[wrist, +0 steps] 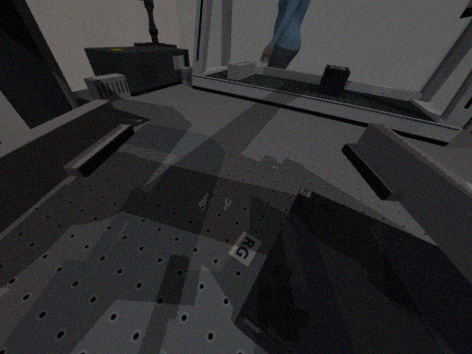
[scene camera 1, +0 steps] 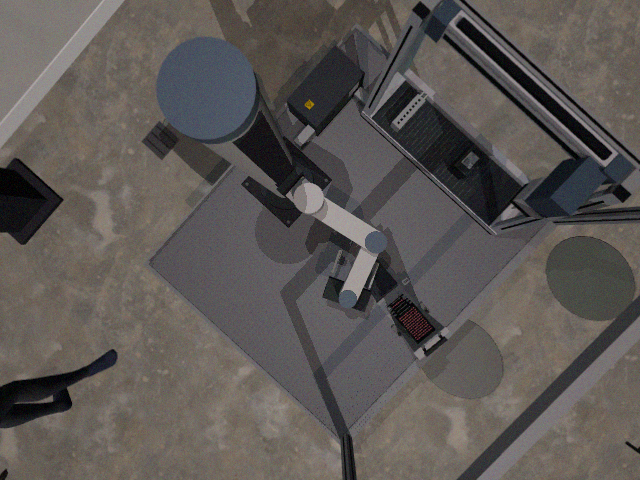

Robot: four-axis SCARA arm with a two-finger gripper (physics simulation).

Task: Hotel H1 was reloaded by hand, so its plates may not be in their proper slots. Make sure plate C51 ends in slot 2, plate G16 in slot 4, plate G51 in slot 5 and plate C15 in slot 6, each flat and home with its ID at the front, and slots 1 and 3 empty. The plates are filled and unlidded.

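Places are measured from the arm's base along level axes (x right, y ahead, z up), in millimetres.
Pixels of known places: gripper, fingertip midpoint: [wrist: 240, 126].
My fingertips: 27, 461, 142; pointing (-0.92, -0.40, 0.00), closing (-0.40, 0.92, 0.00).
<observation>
Ahead of a thing's pixels: the offset from my fingertips to its top centre, as dx, dy, dz. "*": to the spot under its first point.
My gripper [scene camera 1: 356, 268] [wrist: 240, 126] is open, with its two fingers wide apart and no plate between them. In the scene view the forearm partly covers it, beside a dark block @(+22, +128, -60) [scene camera 1: 385, 282]. In the wrist view a dark block-like fixture @(* +21, +95, -69) [wrist: 345, 270] stands low at the right, beside a white label reading RG @(+9, +23, -129) [wrist: 245, 248]. A plate with red-filled wells @(+43, +299, +155) [scene camera 1: 416, 323] shows from above in a dark holder at the deck's lower right edge, apart from the gripper. I cannot tell whether this holder is hotel H1. No plate ID or slot number can be read.
A framed station with a dark ribbed bed @(* -613, -78, -80) [scene camera 1: 439, 139] [wrist: 285, 86] stands at the upper right, holding a white strip @(* -593, -260, -35) [scene camera 1: 408, 110] [wrist: 241, 70] and a small dark block @(* -590, +64, -9) [scene camera 1: 467, 161] [wrist: 334, 80]. A dark box [scene camera 1: 326, 87] [wrist: 135, 67] stands near the arm's base.
</observation>
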